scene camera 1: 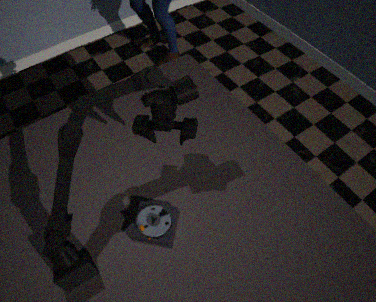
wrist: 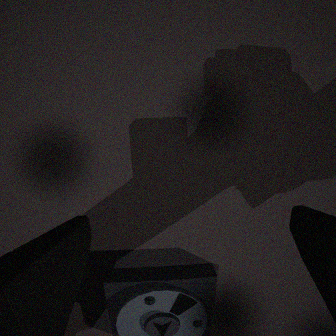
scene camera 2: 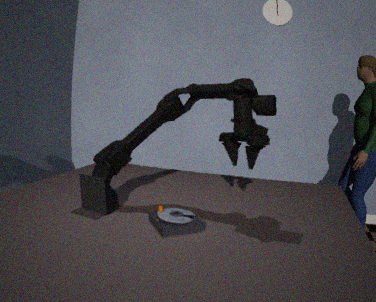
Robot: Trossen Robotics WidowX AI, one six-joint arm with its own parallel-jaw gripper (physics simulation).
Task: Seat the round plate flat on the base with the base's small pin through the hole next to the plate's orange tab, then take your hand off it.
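Seen in the pictures: gripper, fingertip midpoint: (scene camera 1: 168,143) (scene camera 2: 242,167); arm's base, origin of the base link: (scene camera 1: 69,264) (scene camera 2: 98,183).
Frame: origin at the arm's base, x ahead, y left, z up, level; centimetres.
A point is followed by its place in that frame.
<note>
The pale round plate (scene camera 1: 161,229) @(y -1.0, x 27.7, z -5.0 cm) (scene camera 2: 166,216) @(y -0.7, x 25.8, z -4.8 cm) (wrist: 129,316) lies on the dark square base (scene camera 1: 169,241) @(y -5.1, x 28.2, z -6.2 cm) (scene camera 2: 175,230) @(y -3.2, x 30.0, z -7.2 cm) (wrist: 211,290) and looks about level. Its orange tab (scene camera 1: 142,228) @(y 1.5, x 22.7, z -3.5 cm) (scene camera 2: 160,208) @(y 1.5, x 22.7, z -3.8 cm) stands up at the rim, close to a small orange mark (scene camera 1: 149,238) @(y -1.4, x 23.3, z -6.1 cm) on the base. I cannot tell whether the pin is through the hole beside the tab; the tab does not show in the wrist view. My gripper (scene camera 1: 168,142) @(y 18.7, x 41.0, z 7.2 cm) (scene camera 2: 243,167) @(y 18.7, x 41.0, z 7.2 cm) (wrist: 192,222) is open and empty. It hangs high above the table, well apart from the plate and base.
The table top (scene camera 1: 280,235) @(y -20.1, x 60.0, z -8.6 cm) (scene camera 2: 90,260) @(y -27.1, x 20.6, z -8.6 cm) carries the arm's own base (scene camera 1: 77,270) @(y -3.4, x 2.0, z 2.4 cm) (scene camera 2: 98,194) @(y -3.3, x 3.0, z -2.1 cm) and the arm's shadows. A dark block (scene camera 1: 131,212) shows at one side of the plate's base. A person (scene camera 1: 167,25) (scene camera 2: 367,115) stands beyond the table, near the wall.
</note>
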